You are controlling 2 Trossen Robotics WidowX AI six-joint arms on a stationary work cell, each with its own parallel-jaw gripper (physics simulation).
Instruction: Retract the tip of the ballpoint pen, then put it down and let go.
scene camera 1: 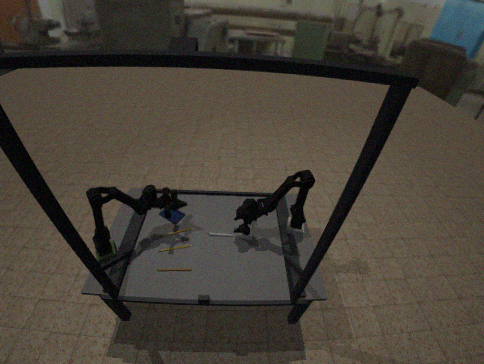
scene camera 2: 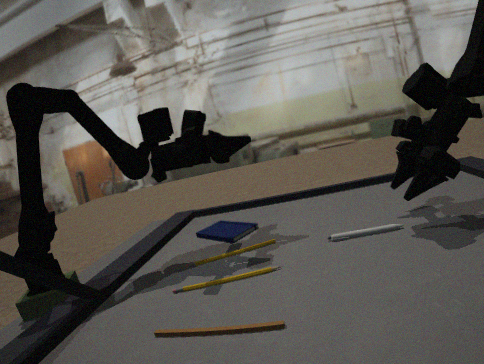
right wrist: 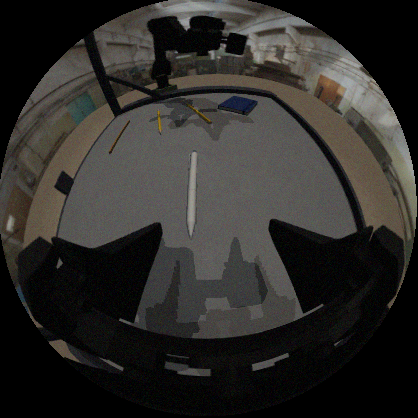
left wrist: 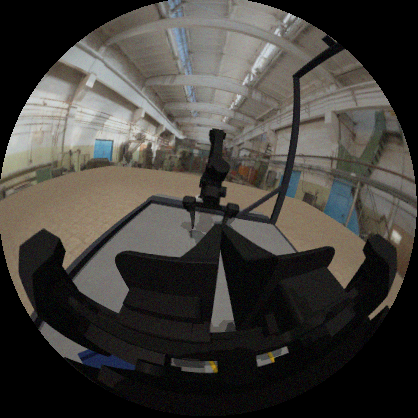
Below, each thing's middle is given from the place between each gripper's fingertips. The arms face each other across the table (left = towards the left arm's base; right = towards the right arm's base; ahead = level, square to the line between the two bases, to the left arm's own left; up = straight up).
My left hand is 21 cm above the blue notebook (scene camera 2: 227, 231), 13 cm short of it and 11 cm to the right of it. Also, from my left hand: green object (scene camera 2: 35, 306) 46 cm to the left, 20 cm below, 11 cm behind.
Right now my right hand is 19 cm short of the blue notebook, 36 cm to the right of it and 5 cm above it. Round my right hand: green object: 5 cm behind, 71 cm to the left, 4 cm below.
